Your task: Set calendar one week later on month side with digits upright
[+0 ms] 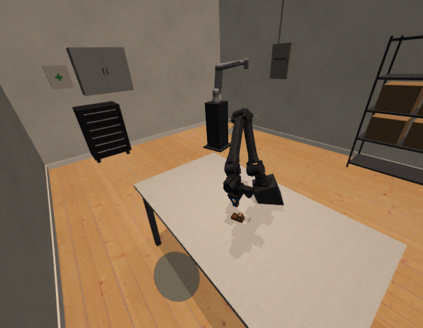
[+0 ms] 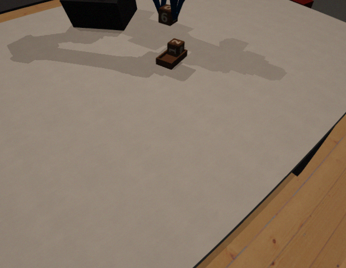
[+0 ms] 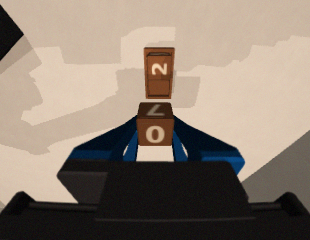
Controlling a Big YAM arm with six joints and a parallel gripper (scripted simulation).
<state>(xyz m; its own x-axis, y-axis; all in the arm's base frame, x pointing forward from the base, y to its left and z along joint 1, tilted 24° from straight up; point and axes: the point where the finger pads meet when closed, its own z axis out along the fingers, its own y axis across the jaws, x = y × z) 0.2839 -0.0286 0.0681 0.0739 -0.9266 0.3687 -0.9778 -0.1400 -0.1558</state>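
Now: the small brown tray 11 cm below my hand and 2 cm to the left of it.
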